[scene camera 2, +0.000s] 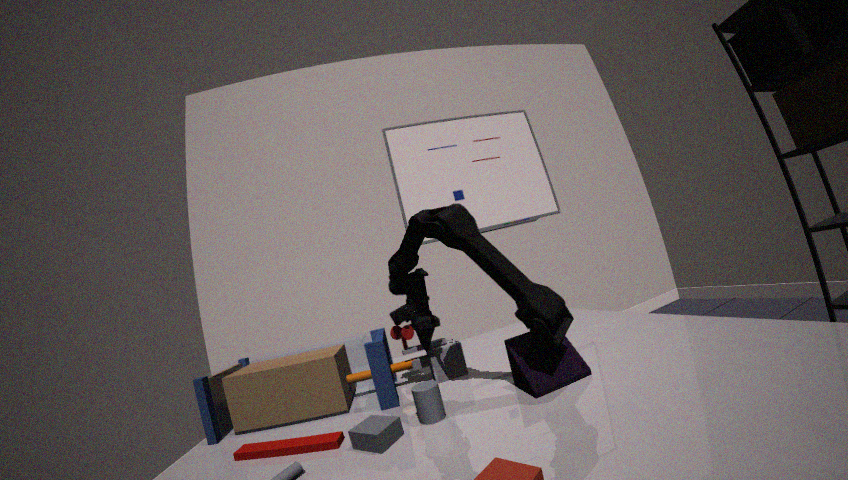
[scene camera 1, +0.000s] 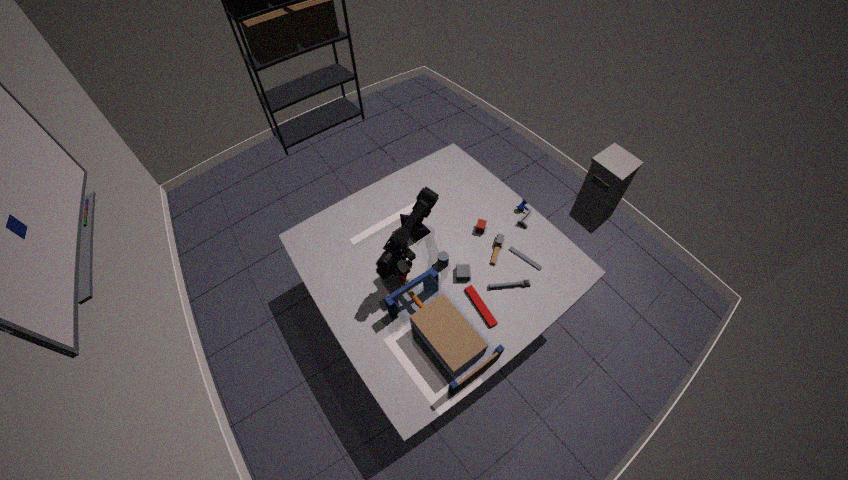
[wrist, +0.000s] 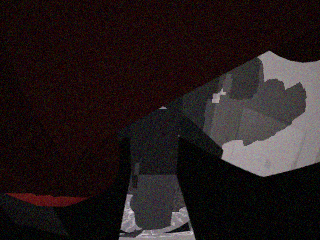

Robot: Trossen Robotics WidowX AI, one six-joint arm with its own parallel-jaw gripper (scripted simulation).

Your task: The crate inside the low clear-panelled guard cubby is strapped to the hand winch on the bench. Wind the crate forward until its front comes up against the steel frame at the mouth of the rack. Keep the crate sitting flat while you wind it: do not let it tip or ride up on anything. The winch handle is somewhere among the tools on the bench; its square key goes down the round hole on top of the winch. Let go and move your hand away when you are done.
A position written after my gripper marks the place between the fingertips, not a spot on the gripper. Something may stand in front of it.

I see my gripper (scene camera 2: pixel 425 349), a grey winch (wrist: pixel 188 130) and a knob (wrist: pixel 79 79).
My gripper is seen too in the wrist view (wrist: pixel 152 145).
